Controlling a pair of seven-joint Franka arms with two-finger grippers.
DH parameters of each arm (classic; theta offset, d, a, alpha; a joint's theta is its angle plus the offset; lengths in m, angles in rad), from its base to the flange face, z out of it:
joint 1: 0 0.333 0 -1.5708
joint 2: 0 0 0 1.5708
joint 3: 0 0.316 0.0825 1.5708
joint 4: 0 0 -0.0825 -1.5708
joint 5: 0 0.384 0 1.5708
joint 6: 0 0 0.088 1.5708
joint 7: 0 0.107 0 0
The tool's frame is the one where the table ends.
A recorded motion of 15 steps. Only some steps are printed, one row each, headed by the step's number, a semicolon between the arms.
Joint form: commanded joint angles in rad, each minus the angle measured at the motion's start. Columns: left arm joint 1, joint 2, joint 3, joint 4, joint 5, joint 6, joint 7; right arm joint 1, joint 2, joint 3, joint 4, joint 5, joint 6, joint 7.
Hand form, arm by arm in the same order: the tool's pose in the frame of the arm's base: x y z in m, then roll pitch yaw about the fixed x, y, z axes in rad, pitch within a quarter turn. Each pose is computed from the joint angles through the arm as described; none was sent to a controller.
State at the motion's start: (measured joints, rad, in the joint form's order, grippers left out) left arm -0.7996 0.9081 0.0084 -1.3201 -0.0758 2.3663 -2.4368; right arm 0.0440 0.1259 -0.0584 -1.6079 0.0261 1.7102 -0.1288
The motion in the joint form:
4: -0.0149 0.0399 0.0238 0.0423 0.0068 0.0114 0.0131; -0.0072 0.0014 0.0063 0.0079 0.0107 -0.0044 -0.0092
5: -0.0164 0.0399 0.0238 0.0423 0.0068 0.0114 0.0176; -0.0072 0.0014 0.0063 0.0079 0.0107 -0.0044 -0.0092
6: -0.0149 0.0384 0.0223 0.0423 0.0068 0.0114 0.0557; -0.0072 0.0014 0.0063 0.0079 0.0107 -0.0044 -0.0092
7: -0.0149 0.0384 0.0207 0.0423 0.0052 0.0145 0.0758; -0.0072 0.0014 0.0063 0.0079 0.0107 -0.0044 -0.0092
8: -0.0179 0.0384 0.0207 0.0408 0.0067 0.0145 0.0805; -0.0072 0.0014 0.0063 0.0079 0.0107 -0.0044 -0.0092
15: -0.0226 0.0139 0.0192 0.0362 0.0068 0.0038 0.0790; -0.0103 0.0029 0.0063 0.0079 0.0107 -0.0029 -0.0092
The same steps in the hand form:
4: 0.5360 -0.5428 0.1896 3.0627 0.1333 1.6669; 0.5998 -0.0040 0.5489 -3.1092 0.0171 0.1180
5: 0.5351 -0.5436 0.1896 3.0621 0.1329 1.6609; 0.5998 -0.0040 0.5489 -3.1092 0.0171 0.1180
6: 0.5355 -0.5435 0.1907 3.0571 0.1317 1.6232; 0.5998 -0.0040 0.5489 -3.1092 0.0171 0.1180
7: 0.5351 -0.5444 0.1910 3.0541 0.1339 1.6031; 0.5998 -0.0040 0.5489 -3.1092 0.0171 0.1180
8: 0.5332 -0.5457 0.1903 3.0537 0.1316 1.5945; 0.5998 -0.0040 0.5489 -3.1092 0.0171 0.1180
15: 0.5307 -0.5496 0.2058 3.0490 0.1398 1.5895; 0.6002 -0.0059 0.5481 -3.1093 0.0171 0.1148

